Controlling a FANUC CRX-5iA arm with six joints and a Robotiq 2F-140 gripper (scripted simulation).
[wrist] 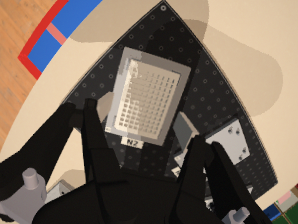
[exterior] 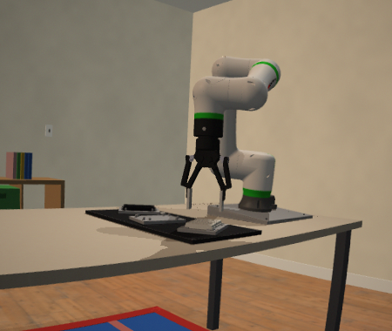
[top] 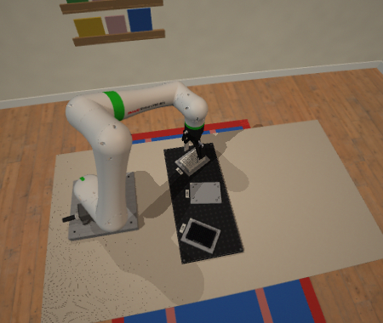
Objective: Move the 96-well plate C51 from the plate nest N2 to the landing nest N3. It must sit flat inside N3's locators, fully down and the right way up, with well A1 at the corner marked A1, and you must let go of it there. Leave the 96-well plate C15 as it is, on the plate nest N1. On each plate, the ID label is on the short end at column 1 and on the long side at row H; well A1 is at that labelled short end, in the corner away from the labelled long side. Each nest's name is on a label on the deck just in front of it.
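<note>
Now: the white 96-well plate C51 70 mm below my hand. Also, from my hand: landing nest N3 (210 mm to the right, 80 mm below); then N2 label (90 mm behind, 40 mm to the right, 90 mm below); then grey plate nest N2 (80 mm below).
</note>
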